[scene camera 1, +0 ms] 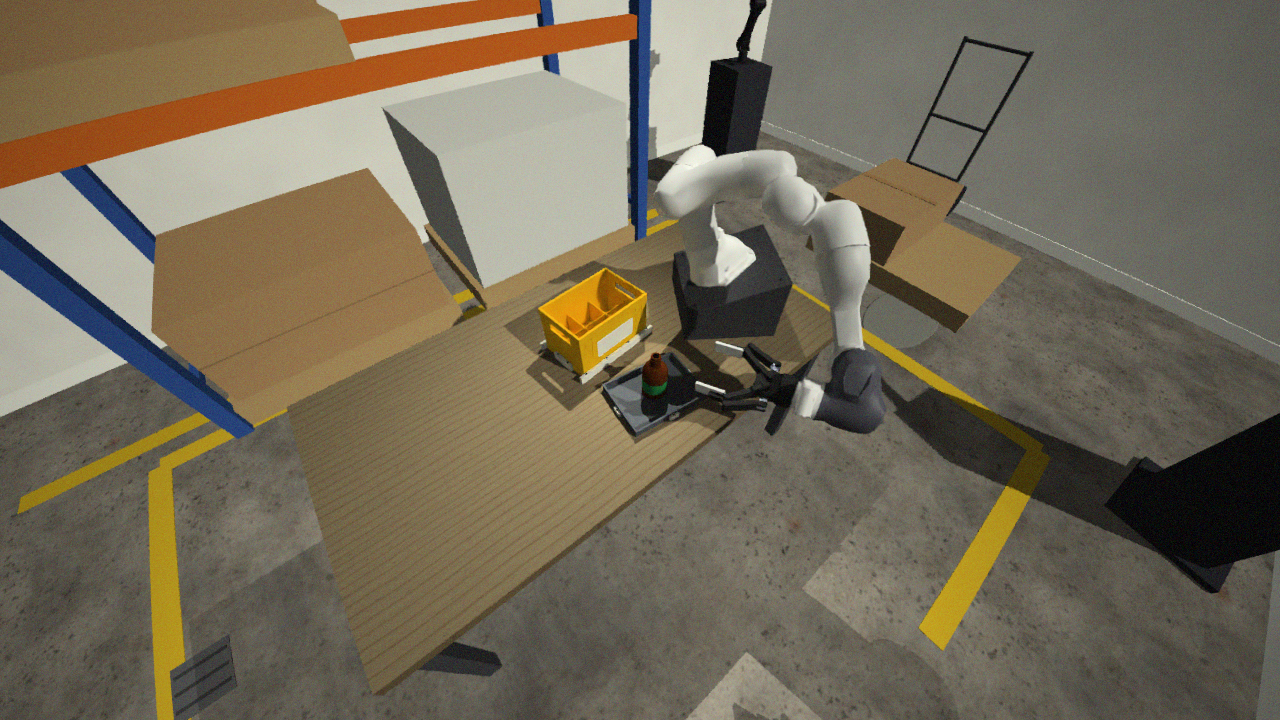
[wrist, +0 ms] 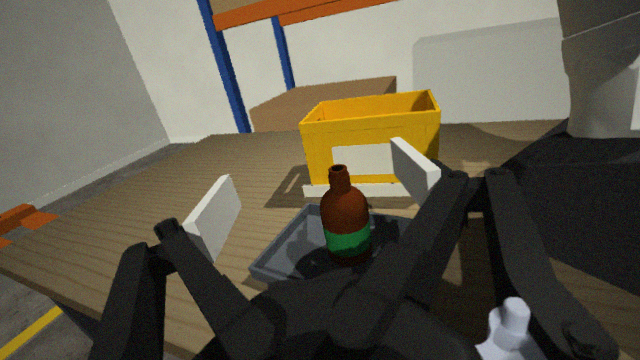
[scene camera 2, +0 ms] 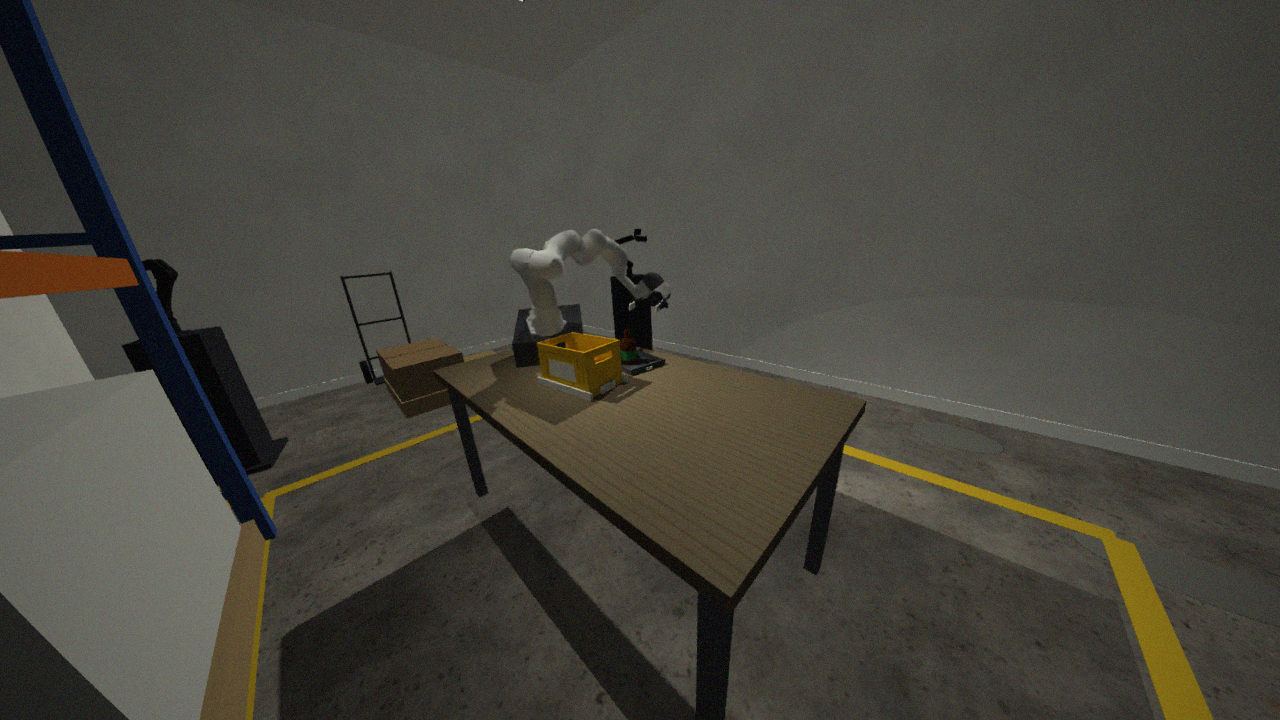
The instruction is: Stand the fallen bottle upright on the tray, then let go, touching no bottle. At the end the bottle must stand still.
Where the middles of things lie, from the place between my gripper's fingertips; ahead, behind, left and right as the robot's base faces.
I see the brown bottle (scene camera 1: 655, 372) 60 mm ahead of my hand, 130 mm to the right of it and 150 mm below it.
